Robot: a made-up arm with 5 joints. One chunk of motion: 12 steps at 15 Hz.
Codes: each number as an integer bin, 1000 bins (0 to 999) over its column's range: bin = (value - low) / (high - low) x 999, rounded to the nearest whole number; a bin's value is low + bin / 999 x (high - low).
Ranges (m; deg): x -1.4..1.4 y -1.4..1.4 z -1.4..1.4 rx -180..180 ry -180..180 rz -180..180
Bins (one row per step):
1: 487 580 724 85 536 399
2: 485 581 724 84 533 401
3: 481 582 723 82 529 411
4: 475 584 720 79 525 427
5: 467 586 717 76 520 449
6: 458 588 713 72 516 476
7: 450 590 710 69 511 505
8: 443 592 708 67 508 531
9: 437 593 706 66 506 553
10: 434 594 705 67 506 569
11: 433 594 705 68 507 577
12: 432 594 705 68 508 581
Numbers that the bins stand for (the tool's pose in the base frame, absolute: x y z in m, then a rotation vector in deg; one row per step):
1: -0.0350 0.2256 0.6292 -149.37 13.15 -36.22
2: -0.0406 0.2284 0.6292 -149.73 12.07 -35.50
3: -0.0519 0.2312 0.6264 -150.45 10.63 -31.89
4: -0.0687 0.2368 0.6180 -151.53 9.19 -26.13
5: -0.0911 0.2424 0.6096 -152.61 7.39 -18.20
6: -0.1163 0.2480 0.5984 -154.05 5.95 -8.47
7: -0.1387 0.2537 0.5900 -155.14 4.14 1.98
8: -0.1584 0.2593 0.5844 -155.86 3.06 11.35
9: -0.1752 0.2621 0.5788 -156.22 2.34 19.28
10: -0.1836 0.2649 0.5760 -155.86 2.34 25.05
11: -0.1864 0.2649 0.5760 -155.50 2.70 27.93
12: -0.1892 0.2649 0.5760 -155.50 3.06 29.37

